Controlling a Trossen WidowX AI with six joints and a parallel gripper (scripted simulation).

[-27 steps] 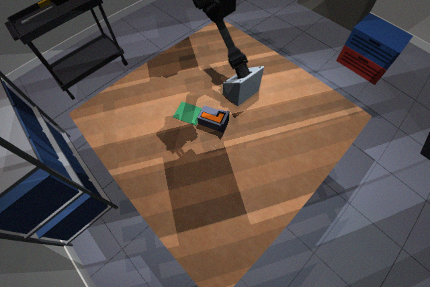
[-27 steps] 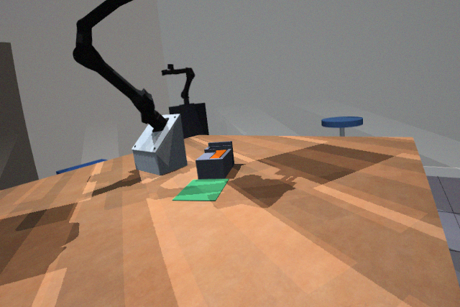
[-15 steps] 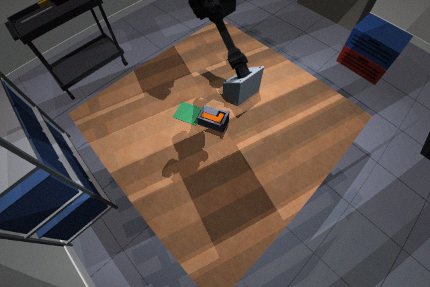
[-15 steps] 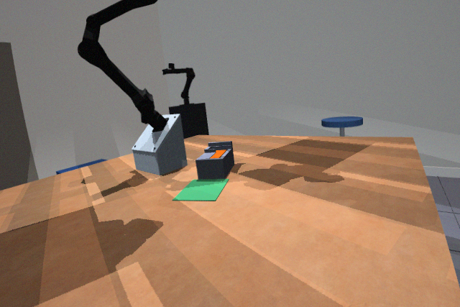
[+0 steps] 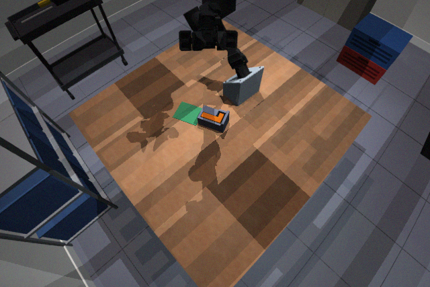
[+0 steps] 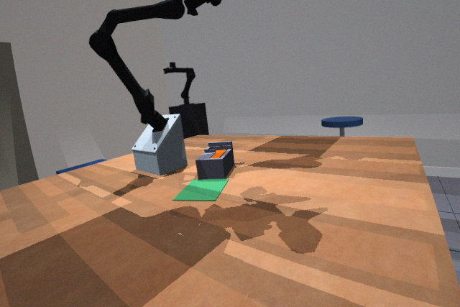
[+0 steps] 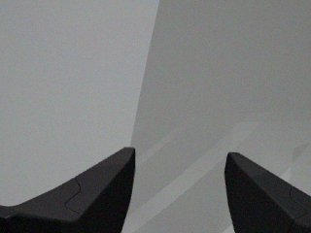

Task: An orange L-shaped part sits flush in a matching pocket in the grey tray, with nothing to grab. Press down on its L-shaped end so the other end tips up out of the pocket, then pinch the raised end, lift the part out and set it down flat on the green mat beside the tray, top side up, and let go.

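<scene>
The orange L-shaped part lies 610 mm below my gripper tip, 100 mm to the right of it and 100 mm behind it. Also, from my gripper tip: green mat (680 mm below, 250 mm to the right, 40 mm behind).
</scene>
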